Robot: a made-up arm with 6 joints.
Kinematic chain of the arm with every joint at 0, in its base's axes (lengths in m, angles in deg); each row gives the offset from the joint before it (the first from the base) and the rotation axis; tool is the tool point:
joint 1: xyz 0 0 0.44 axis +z
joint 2: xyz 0.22 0 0 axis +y
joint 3: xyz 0 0 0.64 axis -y
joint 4: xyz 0 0 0.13 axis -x
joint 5: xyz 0.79 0 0 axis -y
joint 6: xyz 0.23 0 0 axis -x
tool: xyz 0 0 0
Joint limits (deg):
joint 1: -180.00..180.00
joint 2: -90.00..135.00
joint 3: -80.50..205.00
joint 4: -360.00..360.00
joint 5: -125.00..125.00
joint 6: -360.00..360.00
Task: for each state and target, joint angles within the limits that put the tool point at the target. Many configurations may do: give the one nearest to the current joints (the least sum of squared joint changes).
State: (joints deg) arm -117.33 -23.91 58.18 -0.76 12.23 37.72
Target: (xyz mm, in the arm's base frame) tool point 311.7 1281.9 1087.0
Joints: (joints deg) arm -103.72 -65.99 81.49 -1.29 14.38 37.72
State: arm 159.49 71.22 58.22 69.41 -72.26 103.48
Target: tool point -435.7 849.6 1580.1
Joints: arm 129.60 21.89 66.66 69.81 -107.46 103.48
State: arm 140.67 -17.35 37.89 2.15 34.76 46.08
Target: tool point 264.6 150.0 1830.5
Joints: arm 180.00 -42.88 32.53 -45.06 67.12 46.08
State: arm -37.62 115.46 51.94 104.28 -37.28 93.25
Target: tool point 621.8 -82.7 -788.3
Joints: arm 3.38 113.03 3.37 98.16 -31.57 93.25
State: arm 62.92 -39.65 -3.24 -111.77 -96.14 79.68
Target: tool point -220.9 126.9 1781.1
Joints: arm 92.04 -32.77 25.35 -108.53 -82.58 79.68
